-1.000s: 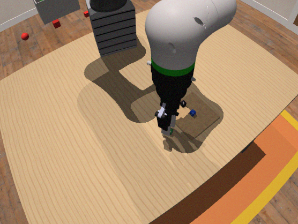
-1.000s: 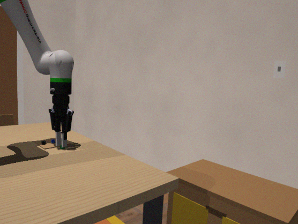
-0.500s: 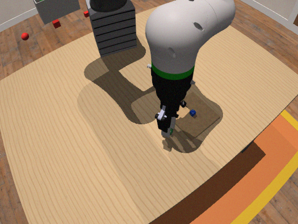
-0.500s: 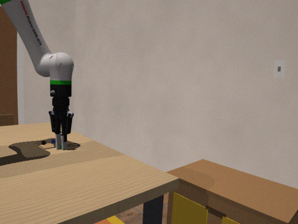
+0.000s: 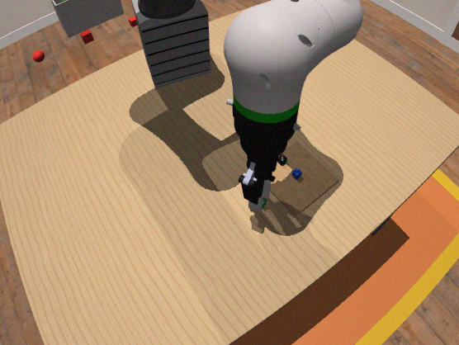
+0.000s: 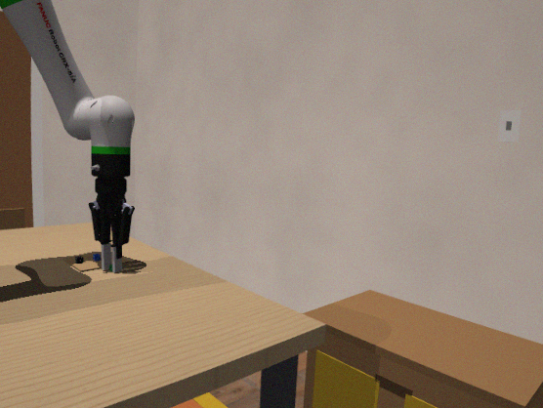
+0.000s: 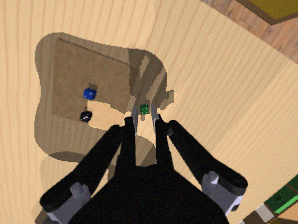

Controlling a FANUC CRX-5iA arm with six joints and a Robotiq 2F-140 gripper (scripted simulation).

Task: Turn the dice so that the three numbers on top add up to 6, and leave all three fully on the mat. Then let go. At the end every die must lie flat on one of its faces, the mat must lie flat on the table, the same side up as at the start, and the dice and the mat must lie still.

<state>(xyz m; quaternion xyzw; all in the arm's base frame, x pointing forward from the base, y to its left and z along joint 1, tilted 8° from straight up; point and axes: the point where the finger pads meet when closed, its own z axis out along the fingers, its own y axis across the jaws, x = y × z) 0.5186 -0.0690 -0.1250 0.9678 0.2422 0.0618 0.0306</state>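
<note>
Now: hand 30 mm above the green die and 10 mm short of it. Also, from my hand: blue die 110 mm to the left, 20 mm below, 10 mm behind; tan mat 110 mm to the left, 30 mm below, 10 mm behind; black die 100 mm to the left, 50 mm behind, 20 mm below.
</note>
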